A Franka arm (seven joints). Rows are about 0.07 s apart.
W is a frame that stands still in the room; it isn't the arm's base.
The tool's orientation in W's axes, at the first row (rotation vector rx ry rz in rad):
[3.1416 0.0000 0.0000]
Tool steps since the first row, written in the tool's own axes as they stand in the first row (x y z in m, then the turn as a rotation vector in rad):
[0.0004 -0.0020 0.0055 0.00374 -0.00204 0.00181]
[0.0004 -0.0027 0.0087 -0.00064 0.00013 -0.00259]
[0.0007 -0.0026 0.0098 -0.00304 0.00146 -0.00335]
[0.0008 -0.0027 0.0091 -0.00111 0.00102 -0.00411]
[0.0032 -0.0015 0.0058 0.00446 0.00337 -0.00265]
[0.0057 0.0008 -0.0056 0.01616 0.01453 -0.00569]
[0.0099 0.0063 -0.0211 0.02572 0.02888 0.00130]
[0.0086 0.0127 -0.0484 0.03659 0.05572 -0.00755]
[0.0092 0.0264 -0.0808 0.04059 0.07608 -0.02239]
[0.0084 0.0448 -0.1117 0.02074 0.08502 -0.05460]
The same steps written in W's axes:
[0.0004 0.0020 -0.0055 0.00374 0.00204 -0.00181]
[0.0004 0.0027 -0.0087 -0.00064 -0.00013 0.00259]
[0.0007 0.0026 -0.0098 -0.00304 -0.00146 0.00335]
[0.0008 0.0027 -0.0091 -0.00111 -0.00102 0.00411]
[0.0032 0.0015 -0.0058 0.00446 -0.00337 0.00265]
[0.0057 -0.0008 0.0056 0.01616 -0.01453 0.00569]
[0.0099 -0.0063 0.0211 0.02572 -0.02888 -0.00130]
[0.0086 -0.0127 0.0484 0.03659 -0.05572 0.00755]
[0.0092 -0.0264 0.0808 0.04059 -0.07608 0.02239]
[0.0084 -0.0448 0.1117 0.02074 -0.08502 0.05460]

